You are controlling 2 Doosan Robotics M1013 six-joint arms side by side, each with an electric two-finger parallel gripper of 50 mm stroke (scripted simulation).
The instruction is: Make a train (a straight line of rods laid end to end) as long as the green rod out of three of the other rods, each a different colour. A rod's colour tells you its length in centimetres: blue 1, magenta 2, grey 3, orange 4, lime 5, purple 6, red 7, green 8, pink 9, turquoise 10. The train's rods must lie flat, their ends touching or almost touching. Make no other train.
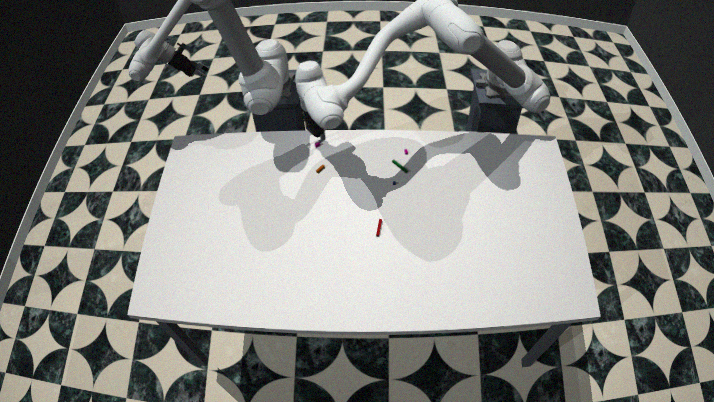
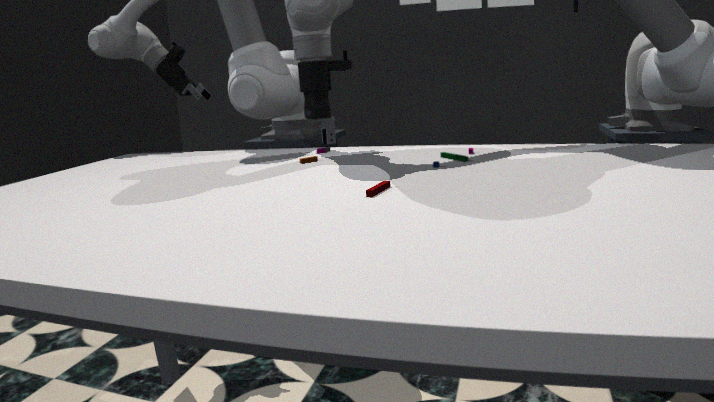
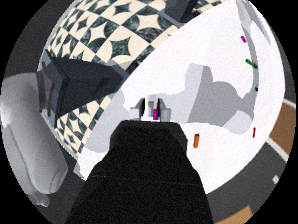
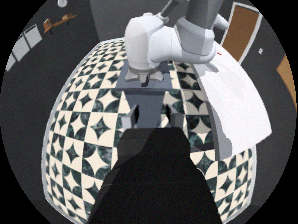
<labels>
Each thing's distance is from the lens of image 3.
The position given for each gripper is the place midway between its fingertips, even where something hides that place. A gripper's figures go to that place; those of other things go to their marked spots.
left gripper (image 3: 151, 103): 0.16 m
arm base pedestal (image 3: 84, 85): 0.48 m
</labels>
